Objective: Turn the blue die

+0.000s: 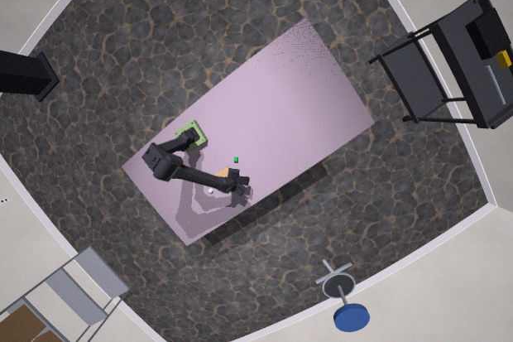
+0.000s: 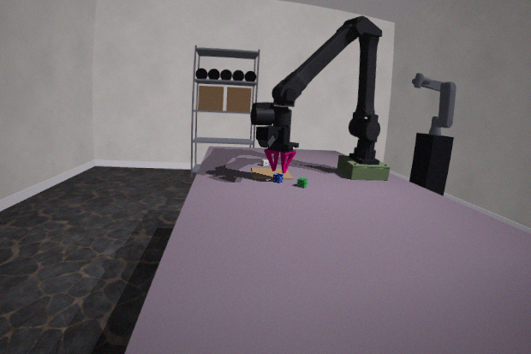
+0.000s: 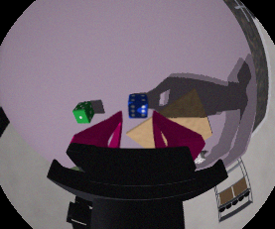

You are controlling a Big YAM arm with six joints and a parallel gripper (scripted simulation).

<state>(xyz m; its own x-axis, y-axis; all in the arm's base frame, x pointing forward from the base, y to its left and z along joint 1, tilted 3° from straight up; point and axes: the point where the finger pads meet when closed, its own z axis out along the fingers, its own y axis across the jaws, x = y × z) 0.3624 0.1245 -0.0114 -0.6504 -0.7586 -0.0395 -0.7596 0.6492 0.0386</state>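
The blue die lies 30 mm below my hand. Round my hand: white die 240 mm to the right, 30 mm below, 30 mm ahead; tan mat 100 mm to the right, 40 mm below, 10 mm ahead; green die 70 mm behind, 50 mm to the left, 30 mm below.
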